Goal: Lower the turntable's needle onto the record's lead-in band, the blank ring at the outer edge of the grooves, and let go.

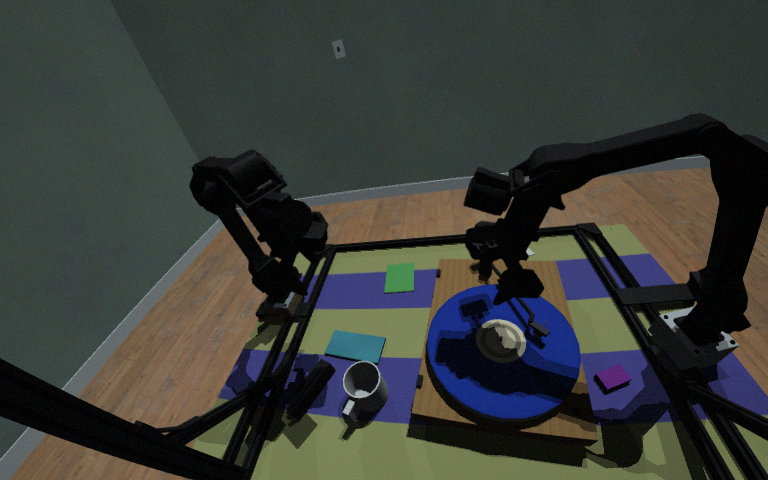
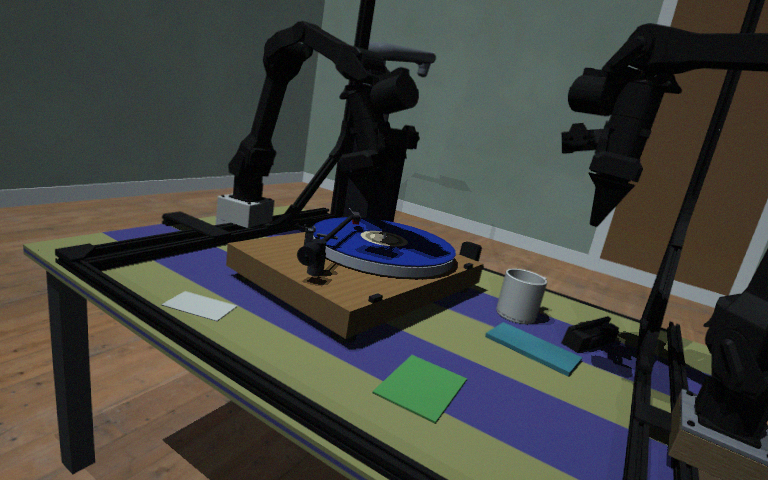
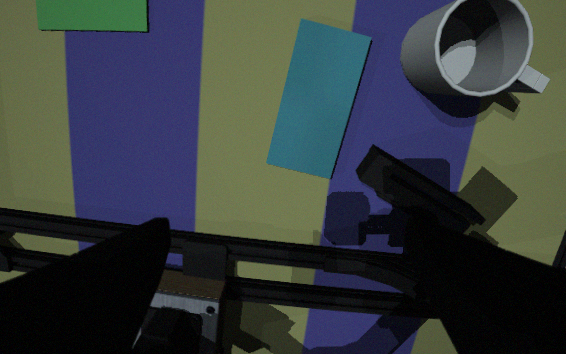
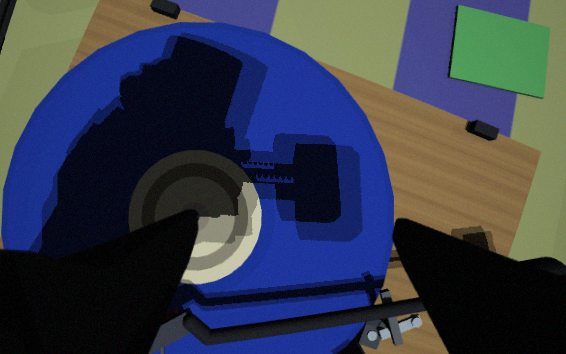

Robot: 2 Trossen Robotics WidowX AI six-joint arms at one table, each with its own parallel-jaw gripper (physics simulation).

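Places are measured from the left arm's base along level axes (x ahead, y left, z up), in metres.
Where they show: left gripper, fingertip midpoint: point(image 1: 310, 278) point(image 2: 593, 223) point(image 3: 290, 230); right gripper, fingertip midpoint: point(image 1: 487, 287) point(image 2: 383, 203) point(image 4: 297, 224); left arm's base, origin of the base link: point(image 1: 280, 294) point(image 2: 726, 423) point(image 3: 171, 333); right arm's base, origin of the base link: point(image 1: 697, 329) point(image 2: 246, 198).
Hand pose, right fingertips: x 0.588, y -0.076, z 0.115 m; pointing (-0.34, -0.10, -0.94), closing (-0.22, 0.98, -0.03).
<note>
Things, the pixels of their top centre, and the offset from my right fingertips. "*": a spot on its surface instead.
- wooden turntable, surface spot: point(image 4: 422, 140) * 0.086 m back, 0.100 m left, 0.115 m down
- blue record, middle of its top: point(image 4: 194, 216) point(image 2: 384, 238) point(image 1: 500, 339) 0.024 m ahead, 0.066 m right, 0.087 m down
- cream label, surface spot: point(image 4: 222, 246) * 0.040 m ahead, 0.040 m right, 0.087 m down
- grey mug, surface spot: point(image 3: 432, 53) point(image 2: 526, 285) * 0.269 m back, 0.122 m right, 0.100 m down
- teal card, middle of its top: point(image 3: 316, 102) point(image 2: 533, 345) point(image 1: 354, 345) 0.324 m back, 0.044 m right, 0.172 m down
- green card, middle of its top: point(image 2: 422, 384) point(image 4: 501, 51) point(image 1: 399, 277) 0.237 m back, 0.201 m left, 0.177 m down
- black block, middle of its top: point(image 3: 425, 202) point(image 2: 597, 325) point(image 1: 306, 384) 0.404 m back, 0.170 m right, 0.143 m down
- purple item, middle of its top: point(image 1: 613, 376) 0.258 m ahead, 0.111 m right, 0.165 m down
A wooden turntable point(image 1: 454, 278) point(image 2: 349, 290) point(image 4: 422, 140) carries a blue record point(image 1: 558, 348) point(image 2: 430, 257) point(image 4: 310, 105) with a cream label point(image 1: 501, 340) point(image 4: 222, 246). Its black tonearm point(image 1: 525, 311) point(image 2: 332, 230) point(image 4: 303, 321) reaches over the record, the head end beside the label. The arm's shadow lies apart from it on the record. My right gripper point(image 1: 517, 290) point(image 2: 360, 210) point(image 4: 297, 224) is open and empty, with one finger on each side of the tonearm and not touching it. My left gripper point(image 1: 279, 286) point(image 2: 603, 205) is open and empty, far off by the table's frame.
A grey mug point(image 1: 364, 383) point(image 2: 521, 295) point(image 3: 432, 53), a teal card point(image 1: 355, 346) point(image 2: 532, 348) point(image 3: 318, 98), a green card point(image 1: 399, 277) point(image 2: 420, 387) and a black block point(image 1: 311, 390) point(image 2: 589, 333) point(image 3: 408, 189) lie on the striped mat. A purple item point(image 1: 611, 377) lies beside the turntable.
</note>
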